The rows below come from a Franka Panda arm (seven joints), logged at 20 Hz.
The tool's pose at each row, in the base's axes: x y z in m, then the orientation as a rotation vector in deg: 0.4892, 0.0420, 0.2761, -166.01, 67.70, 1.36; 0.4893, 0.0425, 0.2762, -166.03, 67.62, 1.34; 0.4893, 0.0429, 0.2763, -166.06, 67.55, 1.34; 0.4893, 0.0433, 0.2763, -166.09, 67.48, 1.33; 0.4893, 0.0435, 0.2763, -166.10, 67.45, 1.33; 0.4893, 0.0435, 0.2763, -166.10, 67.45, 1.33; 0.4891, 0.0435, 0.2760, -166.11, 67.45, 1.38; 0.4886, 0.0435, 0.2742, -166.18, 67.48, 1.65; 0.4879, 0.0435, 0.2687, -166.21, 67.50, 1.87; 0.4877, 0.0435, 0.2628, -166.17, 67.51, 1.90; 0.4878, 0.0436, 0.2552, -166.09, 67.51, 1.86; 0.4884, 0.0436, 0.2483, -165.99, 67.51, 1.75; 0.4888, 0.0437, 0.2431, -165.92, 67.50, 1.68; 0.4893, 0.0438, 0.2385, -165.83, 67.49, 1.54; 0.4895, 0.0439, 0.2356, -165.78, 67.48, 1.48; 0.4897, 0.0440, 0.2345, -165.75, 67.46, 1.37
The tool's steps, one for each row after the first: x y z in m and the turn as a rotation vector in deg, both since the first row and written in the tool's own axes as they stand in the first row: -0.0003, -0.0004, -0.0001, 0.02, 0.01, -0.05; -0.0006, -0.0007, -0.0002, 0.01, 0.01, -0.10; -0.0008, -0.0010, -0.0002, 0.01, 0.01, -0.15; -0.0010, -0.0011, -0.0002, 0.02, 0.01, -0.17; -0.0010, -0.0011, -0.0002, 0.02, 0.01, -0.17; -0.0011, -0.0010, 0.0001, -0.01, -0.01, -0.17; -0.0014, -0.0006, 0.0019, -0.14, -0.14, -0.17; -0.0018, -0.0001, 0.0074, -0.23, -0.26, -0.16; -0.0019, 0.0001, 0.0133, -0.21, -0.29, -0.15; -0.0017, 0.0000, 0.0209, -0.13, -0.29, -0.13; -0.0012, -0.0004, 0.0278, -0.01, -0.26, -0.11; -0.0009, -0.0007, 0.0330, 0.07, -0.25, -0.10; -0.0005, -0.0011, 0.0376, 0.18, -0.20, -0.08; -0.0004, -0.0013, 0.0405, 0.24, -0.18, -0.08; -0.0003, -0.0015, 0.0416, 0.30, -0.13, -0.08
